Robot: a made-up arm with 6 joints.
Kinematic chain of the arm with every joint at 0, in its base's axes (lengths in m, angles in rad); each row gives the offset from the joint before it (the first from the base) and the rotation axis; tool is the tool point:
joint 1: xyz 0 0 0.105 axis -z
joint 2: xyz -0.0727 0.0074 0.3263 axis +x
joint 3: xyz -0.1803 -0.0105 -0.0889 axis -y
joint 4: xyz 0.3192 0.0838 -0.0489 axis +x
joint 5: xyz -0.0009 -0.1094 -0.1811 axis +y
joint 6: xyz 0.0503 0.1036 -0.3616 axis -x
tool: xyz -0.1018 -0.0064 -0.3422
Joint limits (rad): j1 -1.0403..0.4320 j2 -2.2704..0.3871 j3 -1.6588..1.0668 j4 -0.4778..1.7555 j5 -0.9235..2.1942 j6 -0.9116..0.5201
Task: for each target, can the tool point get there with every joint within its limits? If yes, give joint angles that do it. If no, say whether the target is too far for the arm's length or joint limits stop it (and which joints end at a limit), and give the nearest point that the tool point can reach.
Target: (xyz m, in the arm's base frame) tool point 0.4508 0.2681 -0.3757
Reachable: yes | joints -0.8205 -1.1573 0.3468 0.9536 -0.4693 0.2886
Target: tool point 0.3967 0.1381 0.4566
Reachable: no: joint limits stop it (at a limit: joint 1, joint 3, joint 4, joint 6) | nearest point 0.5926 0.1445 0.4716 | short by 0.197 m
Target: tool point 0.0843 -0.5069 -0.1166
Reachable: yes | joints -0.4228 -1.3482 0.6994 0.3862 0.9369 -0.5308
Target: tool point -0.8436 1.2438 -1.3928
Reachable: no: too far | nearest point -0.5361 0.7108 -0.5501 | short by 1.043 m
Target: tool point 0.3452 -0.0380 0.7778
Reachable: no: joint limits stop it (at a limit: joint 1, joint 3, joint 6) | nearest point 0.4154 -0.0700 0.8598 | short by 0.113 m
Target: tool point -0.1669 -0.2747 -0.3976
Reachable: yes | joints -0.8536 -1.5208 -1.2165 1.2723 0.4611 -0.6851
